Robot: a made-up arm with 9 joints. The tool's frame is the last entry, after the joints. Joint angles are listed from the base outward. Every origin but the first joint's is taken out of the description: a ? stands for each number. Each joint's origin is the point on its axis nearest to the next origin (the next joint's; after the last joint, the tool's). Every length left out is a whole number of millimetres.
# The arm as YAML. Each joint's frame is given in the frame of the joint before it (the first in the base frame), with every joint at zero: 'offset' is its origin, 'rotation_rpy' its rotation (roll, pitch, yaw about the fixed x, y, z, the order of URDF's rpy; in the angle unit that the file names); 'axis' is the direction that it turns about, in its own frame. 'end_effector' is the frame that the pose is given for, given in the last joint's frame.
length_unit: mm
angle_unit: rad
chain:
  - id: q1
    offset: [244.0, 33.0, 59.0]
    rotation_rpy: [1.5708, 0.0, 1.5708]
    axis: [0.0, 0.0, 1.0]
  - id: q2
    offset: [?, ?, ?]
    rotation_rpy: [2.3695, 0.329, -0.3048]
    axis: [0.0, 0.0, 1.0]
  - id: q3
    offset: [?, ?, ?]
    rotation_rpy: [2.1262, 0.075, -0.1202]
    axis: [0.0, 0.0, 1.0]
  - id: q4
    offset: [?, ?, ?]
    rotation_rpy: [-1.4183, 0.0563, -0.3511]
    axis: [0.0, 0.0, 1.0]
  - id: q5
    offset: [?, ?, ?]
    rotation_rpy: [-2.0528, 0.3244, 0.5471]
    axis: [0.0, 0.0, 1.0]
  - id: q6
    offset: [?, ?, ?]
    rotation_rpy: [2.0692, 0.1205, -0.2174]
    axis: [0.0, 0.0, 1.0]
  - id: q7
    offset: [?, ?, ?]
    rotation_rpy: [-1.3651, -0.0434, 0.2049]
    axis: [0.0, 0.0, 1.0]
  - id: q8
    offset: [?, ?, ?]
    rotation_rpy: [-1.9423, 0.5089, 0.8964]
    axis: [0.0, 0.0, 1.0]
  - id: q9
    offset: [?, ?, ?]
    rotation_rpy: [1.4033, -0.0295, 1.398]
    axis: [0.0, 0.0, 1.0]
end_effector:
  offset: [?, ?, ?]
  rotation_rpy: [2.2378, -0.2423, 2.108]
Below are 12 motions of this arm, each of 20 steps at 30 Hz.
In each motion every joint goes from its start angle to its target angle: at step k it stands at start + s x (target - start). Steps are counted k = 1, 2, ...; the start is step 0. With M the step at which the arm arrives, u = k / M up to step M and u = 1 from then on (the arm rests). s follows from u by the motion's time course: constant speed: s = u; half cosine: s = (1 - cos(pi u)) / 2; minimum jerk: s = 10 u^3 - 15 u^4 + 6 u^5.
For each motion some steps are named. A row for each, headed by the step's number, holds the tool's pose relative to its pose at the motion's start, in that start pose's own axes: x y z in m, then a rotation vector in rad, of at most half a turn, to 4 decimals.
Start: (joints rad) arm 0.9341 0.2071 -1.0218 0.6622 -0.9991 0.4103 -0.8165 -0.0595 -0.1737
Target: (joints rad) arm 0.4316 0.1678 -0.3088 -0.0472 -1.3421 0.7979 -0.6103 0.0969 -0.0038
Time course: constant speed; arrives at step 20
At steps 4, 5, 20:
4: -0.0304 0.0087 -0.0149 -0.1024 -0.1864 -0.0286
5: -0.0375 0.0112 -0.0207 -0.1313 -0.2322 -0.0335
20: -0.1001 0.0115 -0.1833 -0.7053 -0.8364 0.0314

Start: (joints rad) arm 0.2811 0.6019 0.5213 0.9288 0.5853 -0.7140 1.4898 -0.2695 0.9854
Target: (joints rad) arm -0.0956 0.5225 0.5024 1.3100 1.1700 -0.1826 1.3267 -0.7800 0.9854
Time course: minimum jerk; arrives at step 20
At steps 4, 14, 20:
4: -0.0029 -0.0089 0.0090 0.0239 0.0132 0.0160
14: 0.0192 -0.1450 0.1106 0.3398 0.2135 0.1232
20: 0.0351 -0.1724 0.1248 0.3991 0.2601 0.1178

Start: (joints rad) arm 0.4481 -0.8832 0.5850 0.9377 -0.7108 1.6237 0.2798 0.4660 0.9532
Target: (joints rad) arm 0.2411 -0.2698 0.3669 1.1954 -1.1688 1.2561 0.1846 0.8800 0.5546
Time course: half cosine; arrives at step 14
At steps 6, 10, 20:
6: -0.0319 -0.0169 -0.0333 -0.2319 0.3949 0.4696
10: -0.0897 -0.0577 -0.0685 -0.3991 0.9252 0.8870
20: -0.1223 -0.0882 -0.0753 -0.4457 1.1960 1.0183

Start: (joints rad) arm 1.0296 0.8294 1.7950 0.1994 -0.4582 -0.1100 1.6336 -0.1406 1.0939
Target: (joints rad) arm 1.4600 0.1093 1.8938 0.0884 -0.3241 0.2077 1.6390 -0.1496 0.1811
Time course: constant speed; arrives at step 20
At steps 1, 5, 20:
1: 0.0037 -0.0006 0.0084 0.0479 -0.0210 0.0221
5: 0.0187 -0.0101 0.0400 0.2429 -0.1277 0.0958
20: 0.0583 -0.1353 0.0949 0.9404 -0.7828 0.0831

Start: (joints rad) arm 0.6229 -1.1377 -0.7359 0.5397 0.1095 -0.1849 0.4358 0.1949 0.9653
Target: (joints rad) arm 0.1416 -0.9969 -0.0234 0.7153 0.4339 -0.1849 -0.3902 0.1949 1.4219
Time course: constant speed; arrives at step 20
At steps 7, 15, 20:
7: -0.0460 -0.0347 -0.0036 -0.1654 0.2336 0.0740
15: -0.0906 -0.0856 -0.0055 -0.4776 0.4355 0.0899
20: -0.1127 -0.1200 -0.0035 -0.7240 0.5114 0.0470

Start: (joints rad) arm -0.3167 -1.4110 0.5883 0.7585 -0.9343 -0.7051 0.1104 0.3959 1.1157
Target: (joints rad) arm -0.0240 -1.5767 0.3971 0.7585 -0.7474 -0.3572 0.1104 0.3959 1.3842
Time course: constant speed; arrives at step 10
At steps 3, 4, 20:
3: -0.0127 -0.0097 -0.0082 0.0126 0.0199 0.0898
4: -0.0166 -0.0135 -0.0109 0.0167 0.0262 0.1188
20: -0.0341 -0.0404 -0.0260 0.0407 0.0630 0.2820

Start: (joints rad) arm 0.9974 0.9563 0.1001 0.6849 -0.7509 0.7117 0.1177 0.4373 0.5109
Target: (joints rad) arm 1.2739 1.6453 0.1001 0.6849 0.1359 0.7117 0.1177 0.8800 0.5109
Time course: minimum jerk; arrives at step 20
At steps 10, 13, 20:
10: 0.1257 -0.0164 0.0052 0.1813 0.0085 -0.3298
13: 0.1801 -0.0496 0.0073 0.2446 -0.0423 -0.4776
20: 0.2180 -0.0884 0.0130 0.2775 -0.1162 -0.5861

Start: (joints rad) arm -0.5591 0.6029 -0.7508 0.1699 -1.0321 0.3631 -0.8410 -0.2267 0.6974
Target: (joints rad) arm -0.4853 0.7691 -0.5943 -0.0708 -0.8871 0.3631 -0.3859 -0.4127 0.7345
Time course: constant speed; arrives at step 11
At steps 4, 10, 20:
4: -0.0274 -0.0272 0.0069 0.2148 -0.1497 -0.0536
10: -0.0658 -0.0673 0.0008 0.5504 -0.3246 -0.1619
20: -0.0718 -0.0734 -0.0018 0.6075 -0.3475 -0.1829

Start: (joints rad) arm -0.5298 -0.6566 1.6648 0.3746 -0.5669 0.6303 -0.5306 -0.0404 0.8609
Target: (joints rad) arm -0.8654 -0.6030 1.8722 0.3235 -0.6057 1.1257 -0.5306 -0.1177 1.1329
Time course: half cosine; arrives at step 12
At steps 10, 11, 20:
10: -0.0520 -0.0927 -0.0603 -0.2571 -0.1982 0.0290
11: -0.0532 -0.0993 -0.0632 -0.2637 -0.2113 0.0332
20: -0.0535 -0.1015 -0.0642 -0.2658 -0.2158 0.0347

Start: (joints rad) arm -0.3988 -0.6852 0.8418 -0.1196 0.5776 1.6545 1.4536 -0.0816 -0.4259
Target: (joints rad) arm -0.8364 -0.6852 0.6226 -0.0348 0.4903 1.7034 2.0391 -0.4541 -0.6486
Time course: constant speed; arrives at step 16
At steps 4, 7, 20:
4: -0.0196 -0.0006 0.0454 -0.0215 -0.1979 0.0199
7: -0.0402 -0.0068 0.0766 -0.0288 -0.3397 0.0135
20: -0.1222 -0.0541 0.1433 -0.0143 -0.6985 -0.1114

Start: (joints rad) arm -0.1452 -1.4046 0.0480 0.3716 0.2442 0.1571 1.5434 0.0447 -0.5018
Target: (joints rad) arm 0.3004 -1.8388 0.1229 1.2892 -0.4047 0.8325 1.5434 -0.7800 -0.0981
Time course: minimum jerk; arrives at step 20
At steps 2, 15, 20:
2: -0.0007 -0.0022 0.0027 0.0078 0.0021 -0.0021
15: -0.2498 -0.3973 0.0939 0.7985 -0.0410 -0.5537
20: -0.3101 -0.4286 0.0720 0.8860 -0.0714 -0.6485

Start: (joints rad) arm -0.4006 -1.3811 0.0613 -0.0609 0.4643 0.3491 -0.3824 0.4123 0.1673
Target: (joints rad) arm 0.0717 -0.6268 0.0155 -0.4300 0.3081 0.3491 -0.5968 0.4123 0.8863
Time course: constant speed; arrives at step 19
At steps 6, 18, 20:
6: -0.0199 -0.0115 0.0004 0.1369 0.1659 -0.0951
18: -0.0620 -0.0310 0.0141 0.4298 0.5425 -0.2158
20: -0.0656 -0.0328 0.0160 0.4536 0.5767 -0.2208

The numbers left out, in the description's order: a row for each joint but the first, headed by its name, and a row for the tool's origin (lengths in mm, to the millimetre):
q2: -93.0 -30.0 0.0
q3: 10.0 -20.0 0.0
q4: 2.0 44.0 0.0
q5: 11.0 -21.0 0.0
q6: 73.0 78.0 0.0
q7: 64.0 -306.0 0.0
q8: -23.0 84.0 0.0
q9: -154.0 -16.0 0.0
tool: -88.0 -15.0 0.0

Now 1 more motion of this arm.
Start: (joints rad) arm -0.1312 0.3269 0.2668 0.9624 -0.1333 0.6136 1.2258 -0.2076 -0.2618
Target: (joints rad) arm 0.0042 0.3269 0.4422 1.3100 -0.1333 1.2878 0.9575 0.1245 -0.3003
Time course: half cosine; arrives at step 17
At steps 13, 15, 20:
13: -0.1136 -0.0112 0.0297 0.5653 -0.4519 0.6133
15: -0.1282 -0.0100 0.0299 0.6037 -0.5030 0.6932
20: -0.1335 -0.0095 0.0297 0.6157 -0.5208 0.7215

